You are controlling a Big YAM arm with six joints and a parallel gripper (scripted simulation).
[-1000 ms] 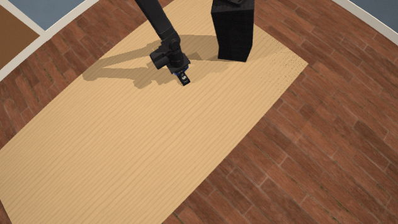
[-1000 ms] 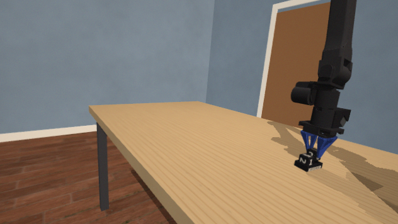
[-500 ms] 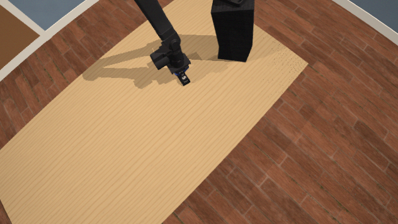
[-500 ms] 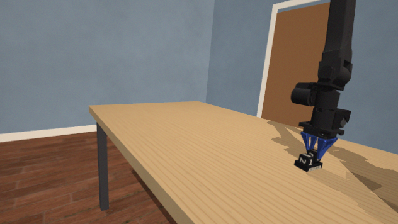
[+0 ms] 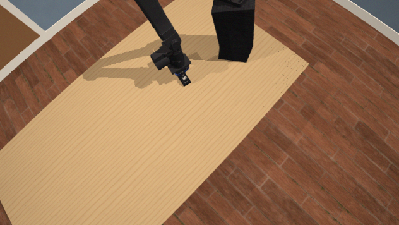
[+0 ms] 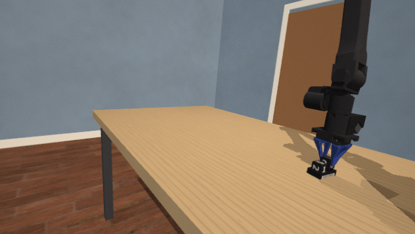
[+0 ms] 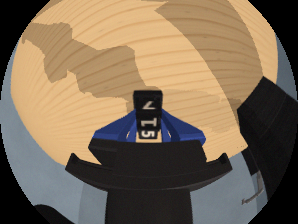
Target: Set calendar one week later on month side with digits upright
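My gripper is now right at the black date cube. Round my hand: black tray: 3 cm below, 2 cm to the left, 1 cm ahead; black cube: 3 cm to the left, 2 cm below, 1 cm ahead.
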